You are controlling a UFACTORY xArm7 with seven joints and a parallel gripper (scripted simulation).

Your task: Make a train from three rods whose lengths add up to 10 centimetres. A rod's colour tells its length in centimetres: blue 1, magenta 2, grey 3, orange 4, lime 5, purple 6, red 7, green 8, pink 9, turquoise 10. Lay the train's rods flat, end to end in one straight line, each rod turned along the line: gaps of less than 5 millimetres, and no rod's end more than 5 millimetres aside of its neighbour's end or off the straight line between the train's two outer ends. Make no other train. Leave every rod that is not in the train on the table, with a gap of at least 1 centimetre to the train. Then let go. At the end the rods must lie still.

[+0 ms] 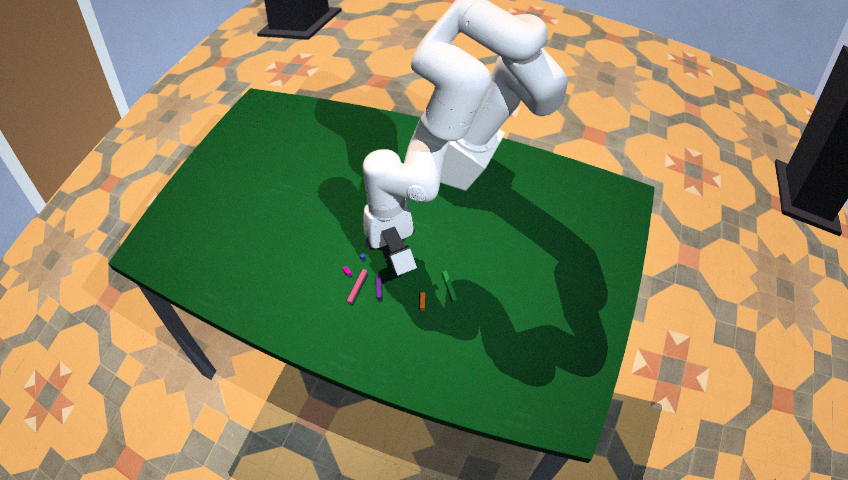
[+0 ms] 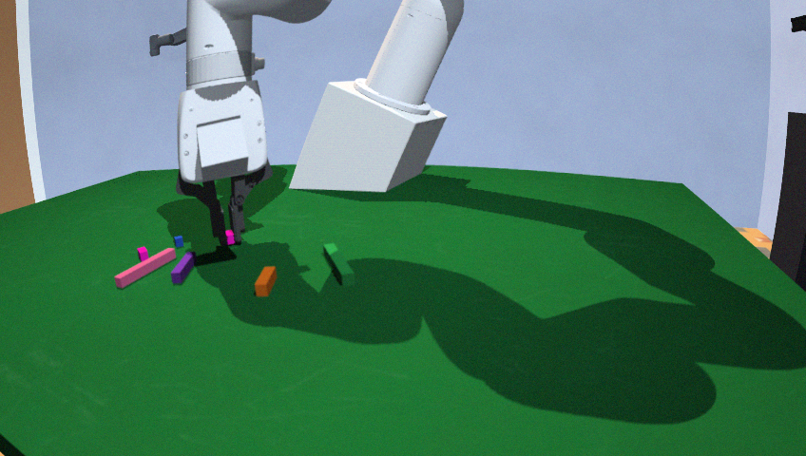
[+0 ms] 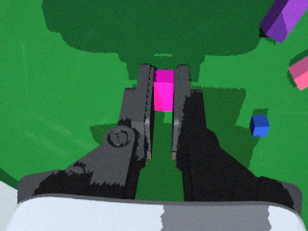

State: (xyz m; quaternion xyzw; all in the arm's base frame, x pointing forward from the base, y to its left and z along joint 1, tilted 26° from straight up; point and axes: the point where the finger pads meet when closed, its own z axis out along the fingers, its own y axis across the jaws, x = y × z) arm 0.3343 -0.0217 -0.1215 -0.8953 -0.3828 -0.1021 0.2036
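My hand is 20 mm above the magenta rod. Round my hand: purple rod: 90 mm ahead, 20 mm below, 10 mm to the left; pink rod: 100 mm ahead, 40 mm to the right, 20 mm below; blue rod: 60 mm to the right, 30 mm ahead, 20 mm below.
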